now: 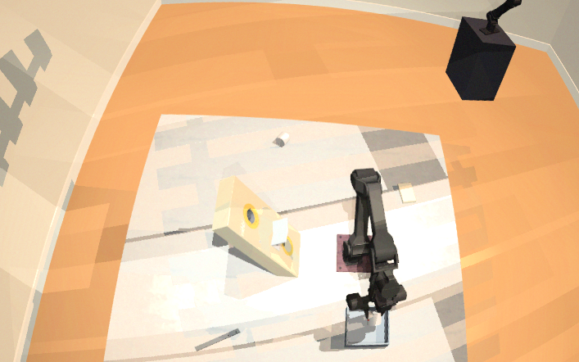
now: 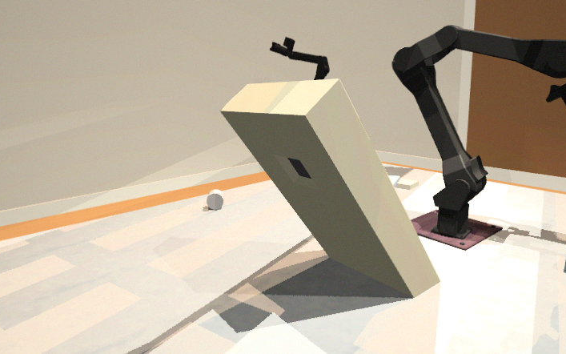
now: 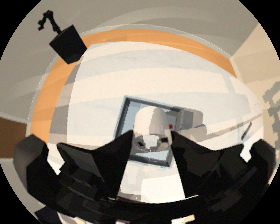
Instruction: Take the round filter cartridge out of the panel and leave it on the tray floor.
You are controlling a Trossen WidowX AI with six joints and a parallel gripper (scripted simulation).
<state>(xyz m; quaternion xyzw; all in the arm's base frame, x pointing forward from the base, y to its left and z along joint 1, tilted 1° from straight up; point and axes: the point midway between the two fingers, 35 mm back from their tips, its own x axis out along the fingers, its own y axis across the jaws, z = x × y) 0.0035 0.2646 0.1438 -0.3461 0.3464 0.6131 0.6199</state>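
The grey tray lies 11 cm below my gripper tip. Also, from my gripper tip: round filter cartridge right at my gripper tip; cream block 29 cm behind, 53 cm to the right, 11 cm below; service panel 31 cm ahead, 35 cm to the right, 4 cm above.
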